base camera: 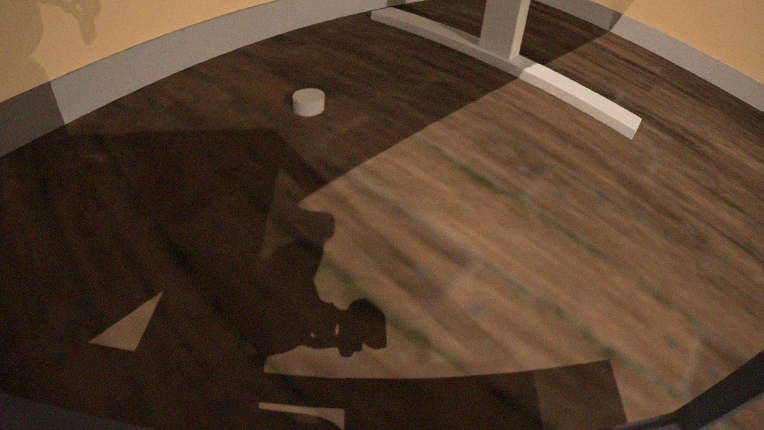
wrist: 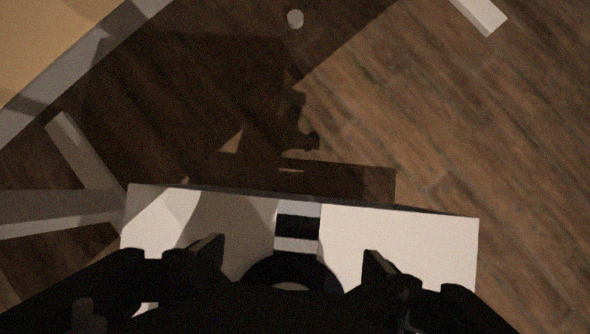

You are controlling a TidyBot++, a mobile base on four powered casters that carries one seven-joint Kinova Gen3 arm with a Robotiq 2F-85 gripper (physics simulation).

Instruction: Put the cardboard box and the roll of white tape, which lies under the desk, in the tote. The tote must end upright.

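Frame: origin at the arm's base, x ahead, y left, z up, level; centimetres.
Where they show: gripper, fingertip midpoint: (wrist: 292, 257).
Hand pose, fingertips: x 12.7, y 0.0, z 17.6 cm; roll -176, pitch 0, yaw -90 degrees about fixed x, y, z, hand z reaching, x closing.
After its pixels a point has its place.
The roll of white tape (base camera: 308, 102) @[x 66.3, y 6.7, z -37.3 cm] (wrist: 295, 19) @[x 67.6, y 6.9, z -37.3 cm] rests on the shaded wood floor, left of centre toward the back in the base view and at the top middle in the wrist view. It looks like a short pale cylinder. My gripper (wrist: 292, 257) @[x 12.7, y 0.0, z 17.6 cm] is open and empty, its two black fingers spread low in the wrist view, over the white body of my own base. The tape is well beyond the fingertips, apart from them. The cardboard box and the tote do not show in either view.
A white desk foot (base camera: 582, 95) (wrist: 480, 16) lies right of the tape, with an upright leg (base camera: 504, 26) @[x 93.5, y -29.9, z -29.9 cm] on it. Another desk foot (wrist: 82, 150) is close to my base's left side. A wall with grey skirting (base camera: 160, 61) @[x 82.8, y 39.7, z -35.8 cm] (wrist: 65, 77) @[x 43.7, y 77.5, z -36.1 cm] runs behind the tape and along the left.
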